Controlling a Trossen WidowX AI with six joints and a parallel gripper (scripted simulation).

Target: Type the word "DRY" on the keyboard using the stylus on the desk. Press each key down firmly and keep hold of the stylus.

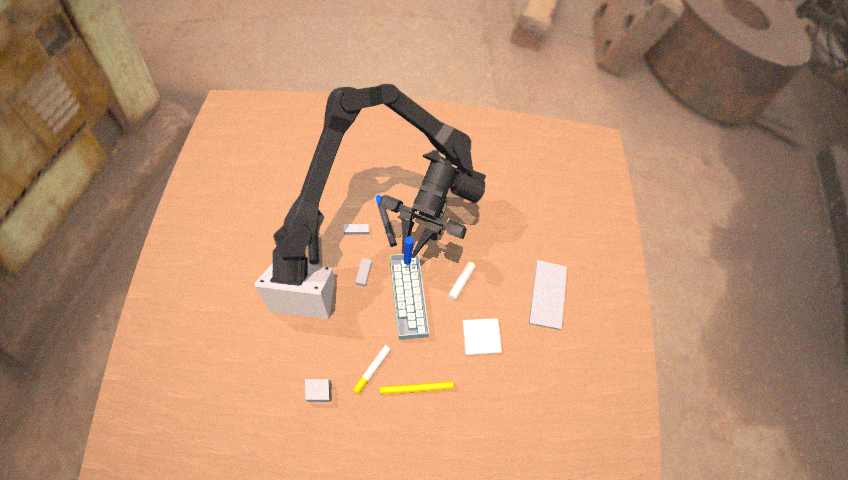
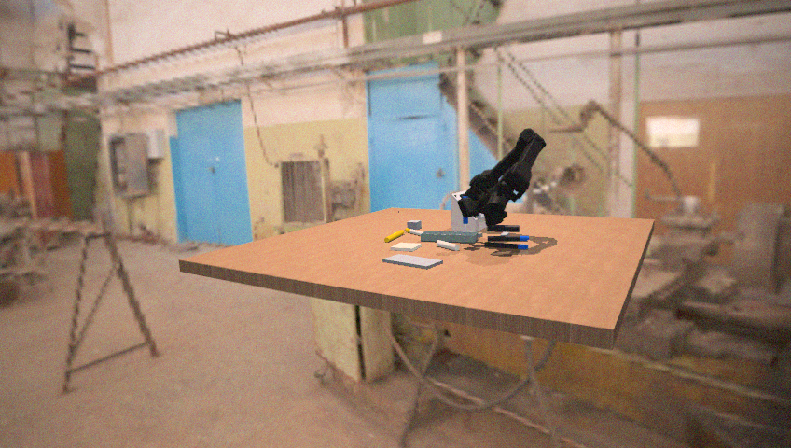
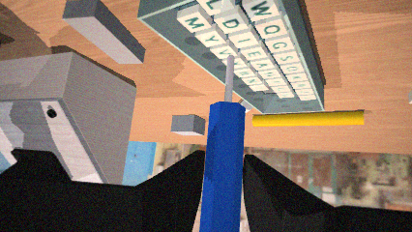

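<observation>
Now: gripper tip 130 mm short of the white cylinder, 10 mm to the left of it and 80 mm above it. The rest, counted from my gripper tip: blue stylus: 10 mm below; then stylus tip: 50 mm below; then white pad: 170 mm ahead, 140 mm to the right, 80 mm below.
</observation>
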